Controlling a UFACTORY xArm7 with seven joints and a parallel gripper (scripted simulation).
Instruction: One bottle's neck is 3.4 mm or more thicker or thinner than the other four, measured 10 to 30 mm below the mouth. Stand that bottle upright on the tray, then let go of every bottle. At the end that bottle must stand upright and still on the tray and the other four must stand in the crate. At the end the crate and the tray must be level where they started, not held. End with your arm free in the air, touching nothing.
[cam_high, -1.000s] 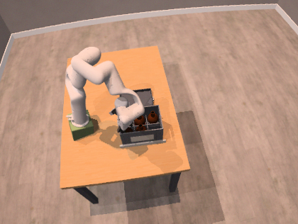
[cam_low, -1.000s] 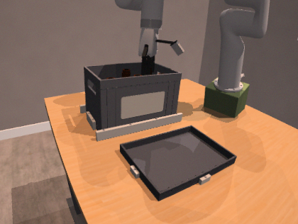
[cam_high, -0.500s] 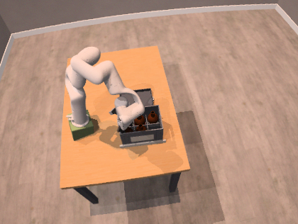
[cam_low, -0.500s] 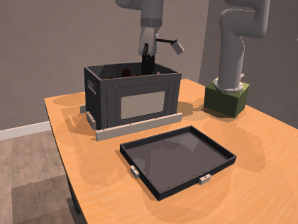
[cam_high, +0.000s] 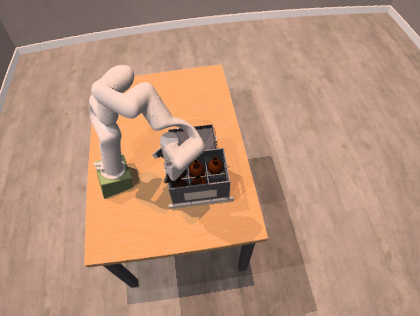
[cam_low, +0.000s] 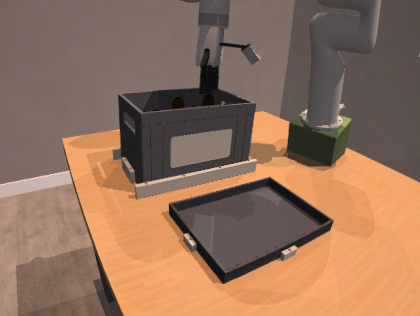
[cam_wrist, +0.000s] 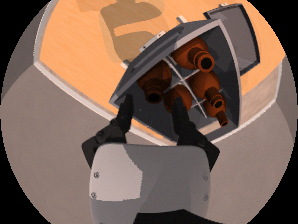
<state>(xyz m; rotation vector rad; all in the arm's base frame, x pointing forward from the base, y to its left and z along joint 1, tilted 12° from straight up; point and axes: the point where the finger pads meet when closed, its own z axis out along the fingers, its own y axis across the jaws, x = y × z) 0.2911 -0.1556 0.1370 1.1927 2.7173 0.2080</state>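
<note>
My hand is 11 cm above the crate, 9 cm short of it and 4 cm to the right of it. Round my hand: dark tray (31 cm to the left, 18 cm below, 9 cm ahead); then glass bottle (18 cm ahead, 10 cm below, 8 cm to the left).
</note>
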